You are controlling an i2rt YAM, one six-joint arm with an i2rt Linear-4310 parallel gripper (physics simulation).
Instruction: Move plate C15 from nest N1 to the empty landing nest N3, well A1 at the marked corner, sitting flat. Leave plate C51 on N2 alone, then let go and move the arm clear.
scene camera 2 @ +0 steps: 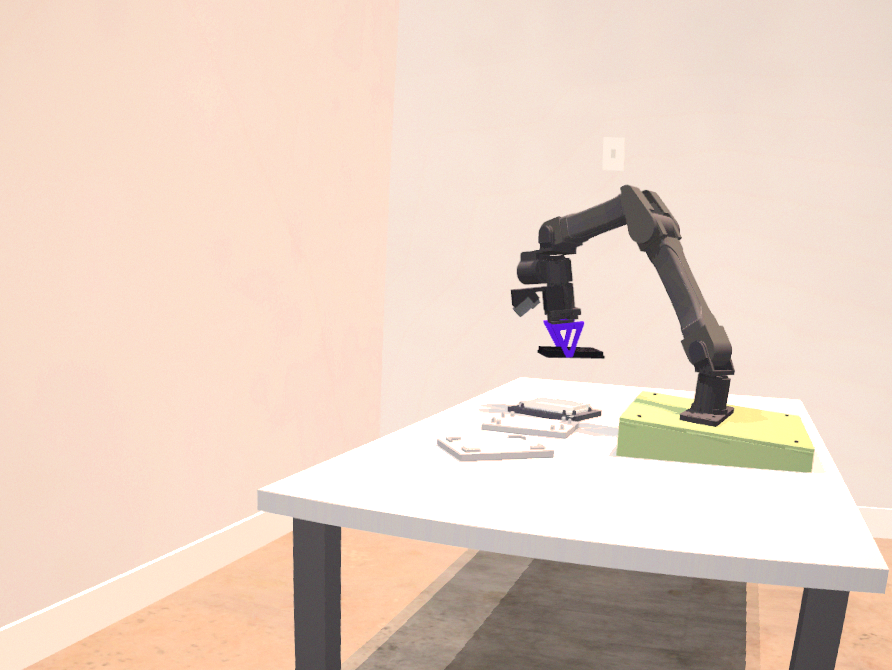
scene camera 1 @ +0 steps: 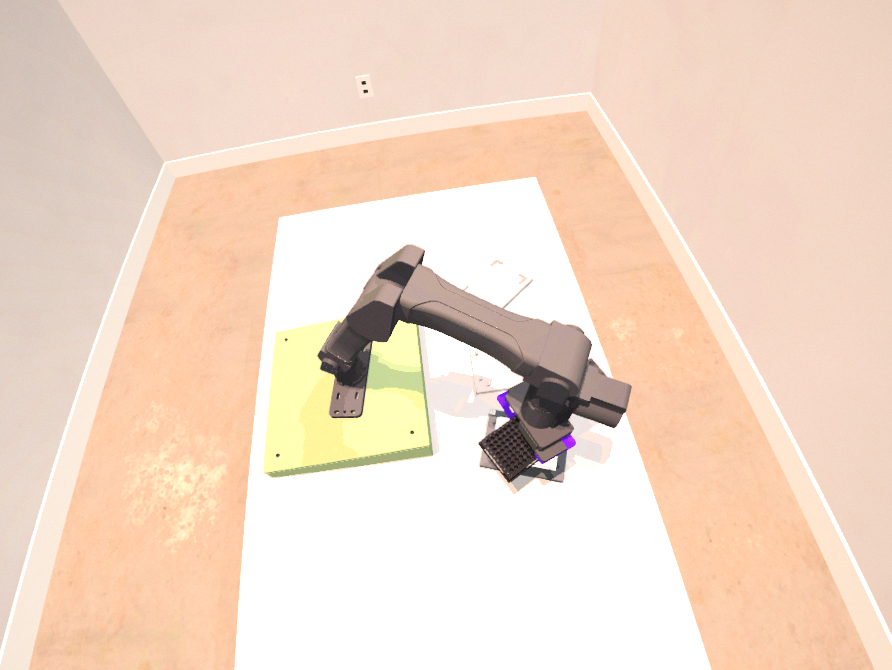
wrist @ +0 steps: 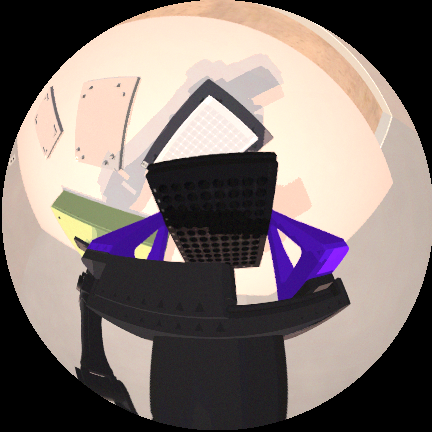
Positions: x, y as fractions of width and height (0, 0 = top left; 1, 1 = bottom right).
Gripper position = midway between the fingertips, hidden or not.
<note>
The gripper (scene camera 1: 0.59, 0.65) holds a black perforated plate (scene camera 1: 0.57, 0.67), clear of everything else.
The black perforated plate also shows in the wrist view (wrist: 0.50, 0.48). The gripper is seen too in scene camera 2 (scene camera 2: 0.63, 0.53) and in the wrist view (wrist: 0.50, 0.50).
</note>
